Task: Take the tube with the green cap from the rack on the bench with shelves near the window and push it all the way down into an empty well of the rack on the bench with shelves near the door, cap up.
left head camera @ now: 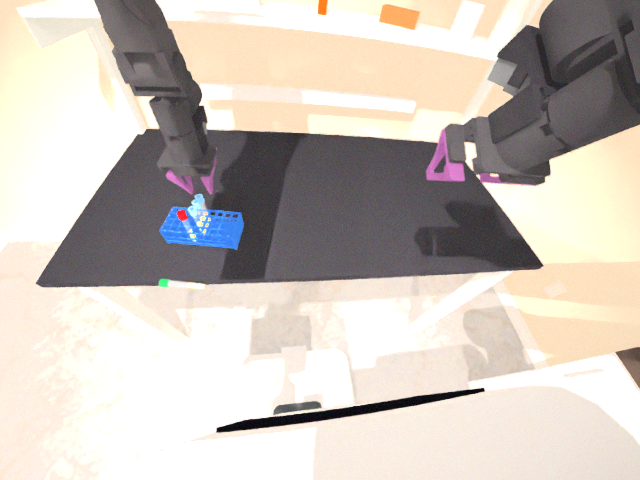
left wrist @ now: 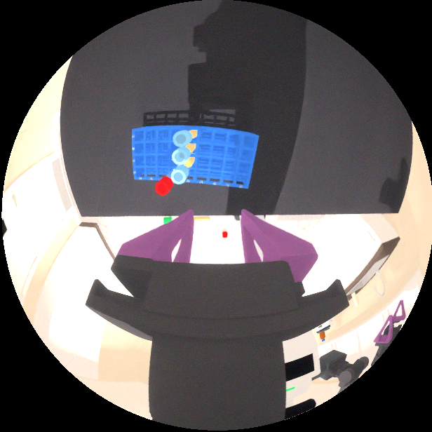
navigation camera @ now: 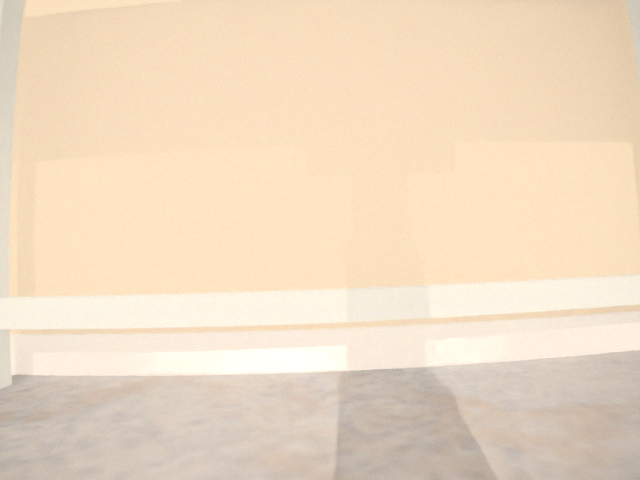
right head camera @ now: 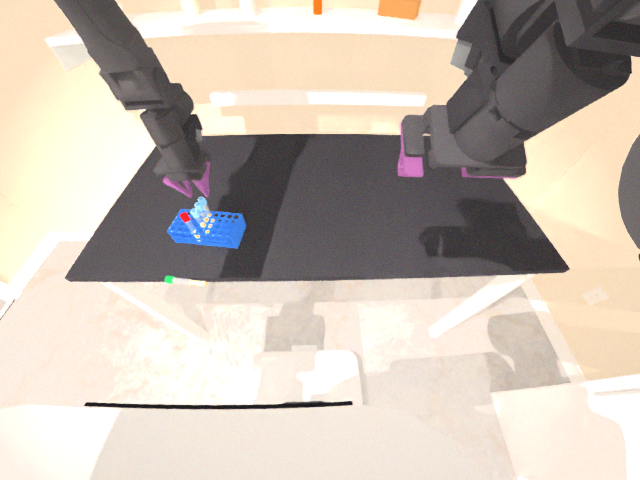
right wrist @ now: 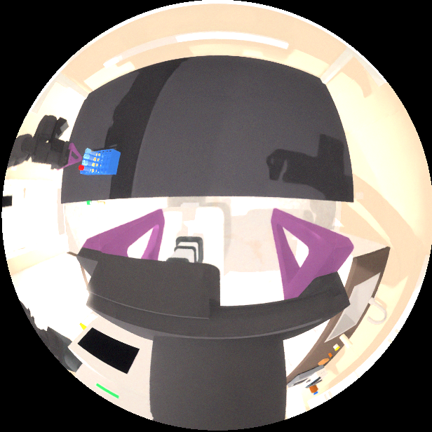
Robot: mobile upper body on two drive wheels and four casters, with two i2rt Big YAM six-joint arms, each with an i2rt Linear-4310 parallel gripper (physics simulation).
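Places are measured from the left arm's base along level axes (x left, y up, z ahead), in metres.
Pixels of known places: left gripper, fingertip midpoint: (left head camera: 202, 192) (right head camera: 199, 195); right gripper, fingertip midpoint: (left head camera: 454, 176) (right head camera: 431, 172).
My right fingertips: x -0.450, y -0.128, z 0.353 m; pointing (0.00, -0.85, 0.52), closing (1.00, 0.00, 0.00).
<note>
Ahead of a thing's pixels: the offset from my right fingertips to its middle. "spot": to the spot under its first point. Level surfaces: height alone.
A green-capped tube @[dx +0.518, dy -0.368, dz +0.024 m] (left head camera: 180, 284) (right head camera: 185, 281) (left wrist: 167, 220) (right wrist: 89, 202) lies sideways at or just past the front edge of the black bench @[dy -0.368 m] (left head camera: 351, 217) (right head camera: 351, 217), out of the rack; whether anything supports it cannot be told. The blue rack @[dx +0.487, dy -0.339, dz +0.188 m] (left head camera: 227, 233) (right head camera: 228, 235) (left wrist: 225, 161) (right wrist: 113, 162) holds a leaning red-capped tube @[spot: dx +0.512, dy -0.247, dz +0.156 m] (left head camera: 181, 214) (right head camera: 185, 217) (left wrist: 163, 186) and several light-blue-topped tubes @[spot: dx +0.481, dy -0.250, dz +0.215 m] (left head camera: 199, 198) (right head camera: 201, 202) (left wrist: 182, 138). My left gripper (left head camera: 201, 192) (right head camera: 199, 195) (left wrist: 217, 215) is partly open and empty, above and behind the rack. My right gripper (left head camera: 471, 178) (right head camera: 447, 173) (right wrist: 217, 214) is wide open and empty, at the right.
A white shelf @[spot: dx +0.253, dy +0.081, dz +0.489 m] (left head camera: 284, 23) (right head camera: 289, 25) with an orange box @[spot: dx -0.091, dy +0.111, dz +0.632 m] (left head camera: 399, 17) (right head camera: 398, 7) runs above the bench's back. White legs @[spot: dx -0.557, dy -0.815, dz +0.095 m] (left head camera: 449, 299) (right head camera: 475, 304) stand under the bench. A small red-topped object (left wrist: 224, 234) shows beyond the edge in the left wrist view.
</note>
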